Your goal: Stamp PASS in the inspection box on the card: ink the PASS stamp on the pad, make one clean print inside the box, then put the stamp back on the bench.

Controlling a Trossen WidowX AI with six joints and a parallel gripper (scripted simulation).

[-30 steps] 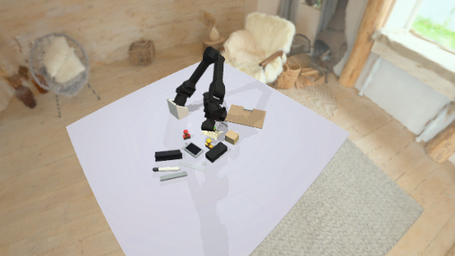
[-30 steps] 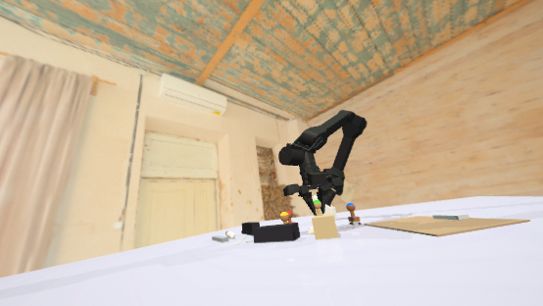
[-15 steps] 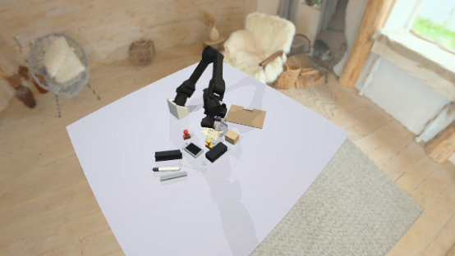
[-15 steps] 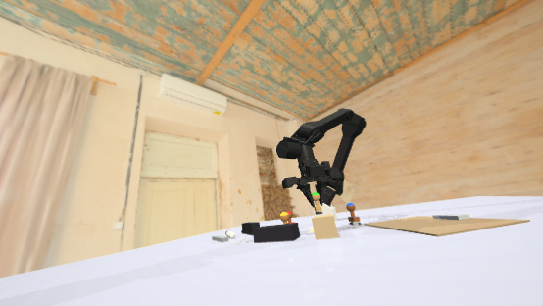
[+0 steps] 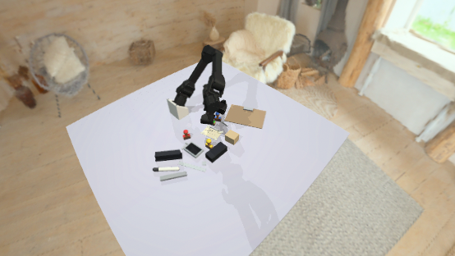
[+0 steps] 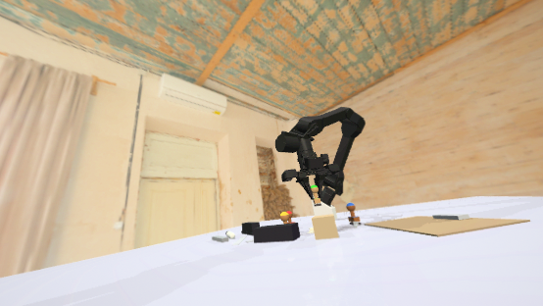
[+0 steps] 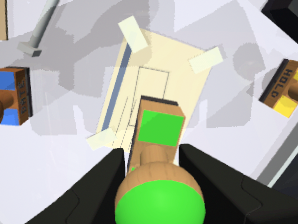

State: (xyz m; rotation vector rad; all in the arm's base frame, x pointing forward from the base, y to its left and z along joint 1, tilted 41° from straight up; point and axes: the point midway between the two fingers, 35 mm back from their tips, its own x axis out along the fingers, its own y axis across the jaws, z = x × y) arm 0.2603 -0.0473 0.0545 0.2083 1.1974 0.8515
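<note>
The small cardboard box is 12 cm ahead of my gripper tip, 7 cm below it and 2 cm to the left of it. From my gripper tip the other things lie so: card 9 cm below; then blue-knobbed stamp 9 cm to the left, 7 cm below, 4 cm behind; then green-knobbed pass stamp right at my gripper tip.
</note>
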